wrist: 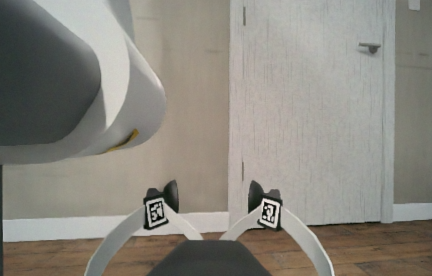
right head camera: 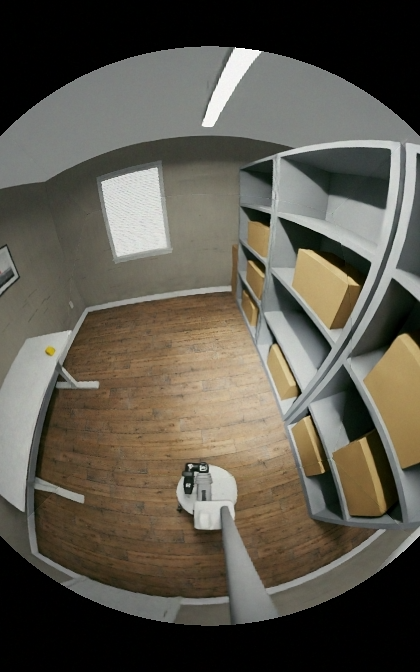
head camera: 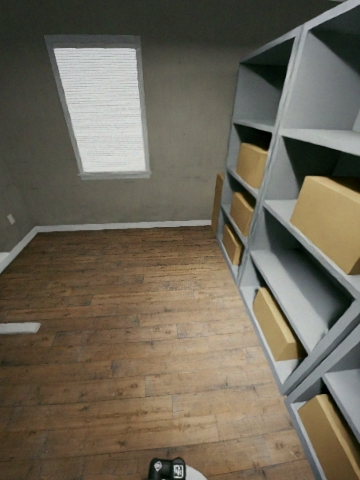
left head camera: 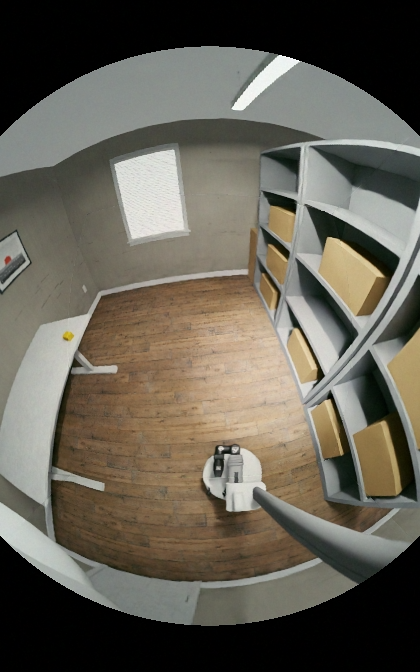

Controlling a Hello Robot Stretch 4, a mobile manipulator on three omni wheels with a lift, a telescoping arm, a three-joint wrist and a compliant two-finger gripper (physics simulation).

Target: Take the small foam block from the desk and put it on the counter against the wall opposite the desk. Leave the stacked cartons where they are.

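Places are measured from the robot's base along level axes (x ahead, y left, z up), in centimetres.
Pixels of known places: hand, its tool point: (wrist: 213,200) (right head camera: 186,510) (left head camera: 216,493).
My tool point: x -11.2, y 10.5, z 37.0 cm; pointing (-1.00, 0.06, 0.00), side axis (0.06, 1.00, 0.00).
Behind a point stands the place of what it marks.
A small yellow block (left head camera: 68,336) {x 80.5, y 123.3, z 73.1 cm} (right head camera: 50,351) {x 80.7, y 123.3, z 72.6 cm} lies on the far end of the white desk (left head camera: 35,400) {x 25.0, y 136.5, z 69.1 cm} (right head camera: 17,415) {x 21.3, y 134.1, z 69.2 cm}, which stands along the left wall. My gripper (wrist: 213,196) {x -11.2, y 10.5, z 37.0 cm} is open in the wrist view, with no object between its two fingertips. It is well away from the desk and the block. Brown cartons (head camera: 327,220) {x 86.9, y -65.9, z 110.4 cm} (left head camera: 350,275) {x 81.8, y -66.5, z 112.4 cm} (right head camera: 322,287) {x 81.3, y -66.5, z 112.3 cm} stand in the grey shelf units at the right. The counter named in the task cannot be made out with certainty in these views.
The grey shelf units (head camera: 295,135) (left head camera: 300,175) {x 148.5, y -57.4, z 159.6 cm} (right head camera: 275,185) {x 146.6, y -58.4, z 161.9 cm} line the right side. A brown panel (head camera: 217,202) {x 252.9, y -47.3, z 43.9 cm} leans or stands at their far end. White desk feet (left head camera: 95,370) {x 91.3, y 147.2, z 0.6 cm} (right head camera: 80,385) {x 91.7, y 144.0, z 0.7 cm} reach out over the wooden floor. A white door (wrist: 310,115) {x -115.9, y 64.4, z 53.4 cm} is in front of the wrist camera.
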